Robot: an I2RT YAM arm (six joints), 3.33 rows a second.
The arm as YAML. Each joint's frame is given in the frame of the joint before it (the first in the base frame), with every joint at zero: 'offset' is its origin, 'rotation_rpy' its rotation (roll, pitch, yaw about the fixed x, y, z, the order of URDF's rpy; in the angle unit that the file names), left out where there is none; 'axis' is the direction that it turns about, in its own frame. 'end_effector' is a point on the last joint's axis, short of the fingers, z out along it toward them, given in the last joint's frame.
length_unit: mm
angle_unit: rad
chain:
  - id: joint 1
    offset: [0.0, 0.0, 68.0]
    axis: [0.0, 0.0, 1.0]
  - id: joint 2
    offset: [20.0, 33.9, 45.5]
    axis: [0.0, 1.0, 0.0]
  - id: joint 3
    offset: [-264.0, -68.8, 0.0]
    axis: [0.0, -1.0, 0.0]
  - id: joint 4
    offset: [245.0, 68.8, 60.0]
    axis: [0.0, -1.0, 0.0]
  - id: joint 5
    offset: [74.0, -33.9, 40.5]
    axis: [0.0, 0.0, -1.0]
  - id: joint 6
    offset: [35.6, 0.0, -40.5]
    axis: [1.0, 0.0, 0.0]
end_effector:
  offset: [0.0, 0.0, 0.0]
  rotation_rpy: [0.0, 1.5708, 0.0]
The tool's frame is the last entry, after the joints.
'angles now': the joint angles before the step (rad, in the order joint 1, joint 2, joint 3, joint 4, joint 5, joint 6). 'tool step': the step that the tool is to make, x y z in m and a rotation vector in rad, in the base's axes. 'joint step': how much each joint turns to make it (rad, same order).
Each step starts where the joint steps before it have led.
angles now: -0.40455, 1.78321, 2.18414, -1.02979, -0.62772, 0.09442
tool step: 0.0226, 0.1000, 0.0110, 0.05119, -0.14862, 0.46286
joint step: 0.26866, 0.00047, 0.00008, 0.10001, -0.21124, -0.04380
